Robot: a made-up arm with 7 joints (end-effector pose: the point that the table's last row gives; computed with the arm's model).
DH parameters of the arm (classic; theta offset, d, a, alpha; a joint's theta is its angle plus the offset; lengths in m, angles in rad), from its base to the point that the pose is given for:
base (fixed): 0 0 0 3.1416
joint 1: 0 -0.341 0 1.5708
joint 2: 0 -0.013 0 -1.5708
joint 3: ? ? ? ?
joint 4: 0 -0.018 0 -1.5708
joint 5: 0 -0.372 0 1.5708
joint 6: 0 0 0 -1.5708
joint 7: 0 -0.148 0 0
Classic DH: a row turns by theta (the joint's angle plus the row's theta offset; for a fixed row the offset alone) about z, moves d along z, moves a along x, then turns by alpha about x.
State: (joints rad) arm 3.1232 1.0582 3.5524 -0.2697 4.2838 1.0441 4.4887
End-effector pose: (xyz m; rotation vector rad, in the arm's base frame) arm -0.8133 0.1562 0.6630 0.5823 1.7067 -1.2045
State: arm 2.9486 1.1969 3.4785 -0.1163 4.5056 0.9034 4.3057
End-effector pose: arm -0.8671 -0.0380 0.6332 0.2281 1.9140 -0.9208
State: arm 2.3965 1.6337 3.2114 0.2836 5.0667 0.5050 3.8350
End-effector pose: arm -0.7188 -0.5942 0.4499 -0.8347 1.7885 -0.2216
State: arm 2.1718 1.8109 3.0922 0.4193 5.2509 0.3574 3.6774
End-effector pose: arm -0.5693 -0.7403 0.3501 -1.1127 1.5469 -0.0097
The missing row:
joint 3: 0 -0.448 0 1.5708
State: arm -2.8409 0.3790 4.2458 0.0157 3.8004 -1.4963 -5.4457
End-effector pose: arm -0.3729 -0.0365 1.0959 -1.6273 -0.4979 -1.2345
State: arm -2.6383 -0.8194 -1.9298 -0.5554 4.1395 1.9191 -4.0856
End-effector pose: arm 0.5710 -0.0102 0.7985 0.5142 -0.1847 -0.4449
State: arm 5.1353 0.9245 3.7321 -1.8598 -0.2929 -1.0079 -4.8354
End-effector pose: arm 0.3292 0.2693 0.1762 -0.0810 0.6282 1.8076
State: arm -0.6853 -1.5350 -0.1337 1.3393 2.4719 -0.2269 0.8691
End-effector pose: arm -0.4410 -0.2863 0.8636 -0.7070 2.9014 -0.3594
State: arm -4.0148 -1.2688 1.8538 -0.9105 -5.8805 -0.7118 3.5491
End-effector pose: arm 0.6941 0.2039 0.6764 0.3701 -2.3154 -1.1870
